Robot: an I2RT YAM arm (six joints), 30 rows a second.
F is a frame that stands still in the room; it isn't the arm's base.
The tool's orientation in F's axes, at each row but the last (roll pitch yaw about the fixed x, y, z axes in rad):
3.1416, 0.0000, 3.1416
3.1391, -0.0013, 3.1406
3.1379, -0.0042, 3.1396
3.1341, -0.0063, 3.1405
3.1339, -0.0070, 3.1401
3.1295, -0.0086, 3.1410
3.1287, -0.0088, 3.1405
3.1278, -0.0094, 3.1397
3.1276, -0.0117, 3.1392
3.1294, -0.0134, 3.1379
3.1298, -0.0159, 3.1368
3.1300, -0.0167, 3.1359
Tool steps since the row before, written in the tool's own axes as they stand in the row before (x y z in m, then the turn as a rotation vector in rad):
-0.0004, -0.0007, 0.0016, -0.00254, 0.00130, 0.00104
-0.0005, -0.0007, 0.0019, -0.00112, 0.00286, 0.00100
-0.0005, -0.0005, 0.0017, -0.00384, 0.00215, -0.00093
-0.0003, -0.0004, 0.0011, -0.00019, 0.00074, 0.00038
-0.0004, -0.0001, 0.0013, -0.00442, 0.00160, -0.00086
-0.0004, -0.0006, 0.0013, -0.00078, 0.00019, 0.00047
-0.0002, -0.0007, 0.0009, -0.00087, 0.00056, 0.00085
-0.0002, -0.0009, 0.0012, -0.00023, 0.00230, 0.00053
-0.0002, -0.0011, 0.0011, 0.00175, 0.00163, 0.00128
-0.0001, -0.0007, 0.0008, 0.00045, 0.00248, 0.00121
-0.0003, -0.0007, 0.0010, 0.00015, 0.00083, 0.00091
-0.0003, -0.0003, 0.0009, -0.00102, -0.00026, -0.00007
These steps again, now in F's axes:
0.0004, -0.0007, -0.0016, 0.00254, 0.00130, -0.00104
0.0005, -0.0007, -0.0019, 0.00112, 0.00286, -0.00099
0.0005, -0.0005, -0.0017, 0.00385, 0.00214, 0.00092
0.0003, -0.0004, -0.0011, 0.00019, 0.00074, -0.00038
0.0004, -0.0001, -0.0013, 0.00443, 0.00159, 0.00084
0.0004, -0.0006, -0.0013, 0.00078, 0.00020, -0.00047
0.0002, -0.0007, -0.0009, 0.00086, 0.00057, -0.00085
0.0002, -0.0009, -0.0012, 0.00023, 0.00231, -0.00050
0.0002, -0.0011, -0.0011, -0.00176, 0.00165, -0.00124
0.0001, -0.0007, -0.0008, -0.00046, 0.00250, -0.00117
0.0003, -0.0007, -0.0010, -0.00016, 0.00084, -0.00090
0.0003, -0.0003, -0.0009, 0.00102, -0.00027, 0.00005

